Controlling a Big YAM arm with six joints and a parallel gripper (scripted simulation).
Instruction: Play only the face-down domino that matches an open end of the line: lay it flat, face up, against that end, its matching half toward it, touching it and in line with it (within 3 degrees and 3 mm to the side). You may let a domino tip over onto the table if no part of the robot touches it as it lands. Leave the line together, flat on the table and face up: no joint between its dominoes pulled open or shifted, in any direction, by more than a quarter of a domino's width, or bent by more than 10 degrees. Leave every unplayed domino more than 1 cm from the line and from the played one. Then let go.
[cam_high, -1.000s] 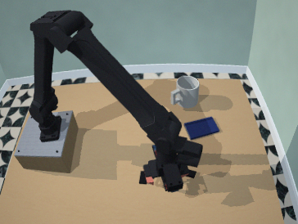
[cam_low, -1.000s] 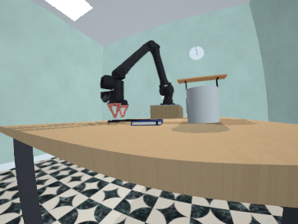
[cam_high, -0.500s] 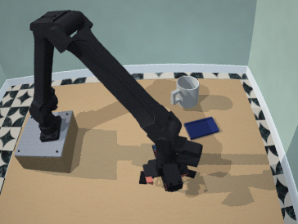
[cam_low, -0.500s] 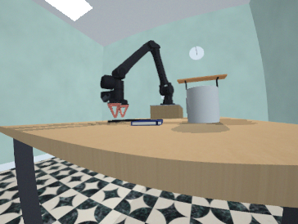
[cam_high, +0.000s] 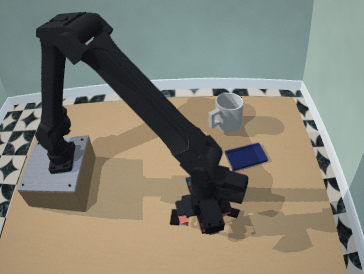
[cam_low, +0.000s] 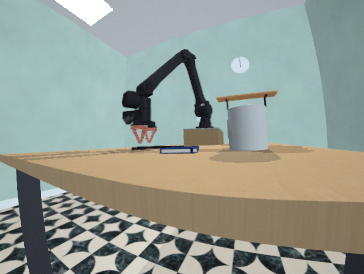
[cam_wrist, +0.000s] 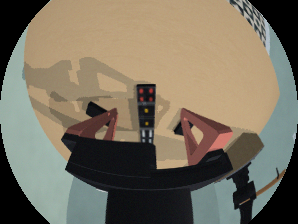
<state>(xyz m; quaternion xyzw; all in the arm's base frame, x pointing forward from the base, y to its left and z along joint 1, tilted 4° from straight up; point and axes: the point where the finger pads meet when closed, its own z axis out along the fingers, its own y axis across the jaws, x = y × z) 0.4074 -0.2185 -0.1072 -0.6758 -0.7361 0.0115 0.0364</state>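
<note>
Right now the domino is 30 mm below my hand. Also, from my hand: white mug: 400 mm to the left, 160 mm ahead, 10 mm above.
</note>
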